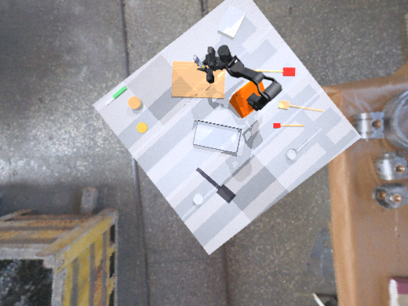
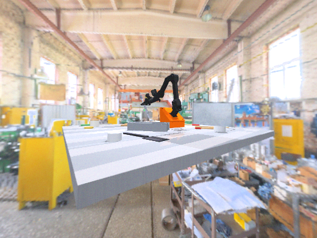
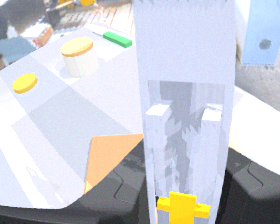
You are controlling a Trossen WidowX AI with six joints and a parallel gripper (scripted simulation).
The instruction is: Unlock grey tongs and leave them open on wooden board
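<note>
The yellow lock piece lies 30 mm to the left of my gripper tip, 20 mm behind it and 10 mm above it. From my gripper tip the other things lie so: white plate (430 mm behind, 210 mm below, 120 mm to the right); wooden board (220 mm below); roasting tin (370 mm to the left, 200 mm below, 180 mm ahead).
</note>
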